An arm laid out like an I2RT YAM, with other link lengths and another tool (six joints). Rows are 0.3 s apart.
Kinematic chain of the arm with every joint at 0, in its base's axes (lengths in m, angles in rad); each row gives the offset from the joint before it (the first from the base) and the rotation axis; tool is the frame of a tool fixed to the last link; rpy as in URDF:
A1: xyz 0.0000 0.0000 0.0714 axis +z
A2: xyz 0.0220 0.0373 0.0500 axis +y
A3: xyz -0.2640 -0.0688 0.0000 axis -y
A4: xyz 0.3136 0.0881 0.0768 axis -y
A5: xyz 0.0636 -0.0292 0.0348 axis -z
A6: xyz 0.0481 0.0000 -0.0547 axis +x
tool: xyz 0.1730 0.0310 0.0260 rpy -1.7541 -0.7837 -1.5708
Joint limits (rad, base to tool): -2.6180..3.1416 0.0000..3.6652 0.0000..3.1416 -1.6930..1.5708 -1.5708..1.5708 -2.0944..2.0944
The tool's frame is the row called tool.
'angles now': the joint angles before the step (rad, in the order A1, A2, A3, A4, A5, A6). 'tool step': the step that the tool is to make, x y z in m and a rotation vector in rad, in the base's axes. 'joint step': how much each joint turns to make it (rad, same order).
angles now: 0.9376 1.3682 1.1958 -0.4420 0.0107 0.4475
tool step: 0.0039 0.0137 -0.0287 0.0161 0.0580 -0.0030
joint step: 0.0000 0.0609 -0.0236 0.0634 -0.0305 0.0474
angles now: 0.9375 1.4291 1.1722 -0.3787 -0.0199 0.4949
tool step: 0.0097 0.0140 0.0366 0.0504 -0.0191 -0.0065
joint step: 0.0011 0.0367 0.1064 -0.0174 -0.0020 0.0162
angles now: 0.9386 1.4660 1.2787 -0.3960 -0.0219 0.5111
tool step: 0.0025 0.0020 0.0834 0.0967 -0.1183 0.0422
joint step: -0.0195 -0.0325 0.1158 -0.0025 -0.0358 -0.0623
